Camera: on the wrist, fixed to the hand. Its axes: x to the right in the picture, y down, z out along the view.
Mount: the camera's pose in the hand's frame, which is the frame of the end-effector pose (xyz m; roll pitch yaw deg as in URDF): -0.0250 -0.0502 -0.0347 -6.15 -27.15 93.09
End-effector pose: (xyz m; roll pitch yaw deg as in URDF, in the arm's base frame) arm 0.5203 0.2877 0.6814 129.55 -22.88 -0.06
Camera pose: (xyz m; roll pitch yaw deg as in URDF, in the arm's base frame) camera 0.5038 0.3464 0.6564 -159.12 -20.17 -102.21
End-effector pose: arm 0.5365 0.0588 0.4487 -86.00 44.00 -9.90
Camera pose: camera 0.5448 0.0187 0.5003 58.02 35.55 130.63
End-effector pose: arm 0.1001 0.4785 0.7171 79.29 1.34 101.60
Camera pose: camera 0.0811 0.4478 0.6619 179.82 -73.48 6.45
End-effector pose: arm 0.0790 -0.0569 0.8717 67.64 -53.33 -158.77
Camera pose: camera 0.0530 -0.0809 0.8160 -98.20 -33.77 27.03
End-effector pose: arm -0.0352 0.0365 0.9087 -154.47 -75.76 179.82
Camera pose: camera 0.0222 0.0060 0.8975 -103.57 14.00 141.24
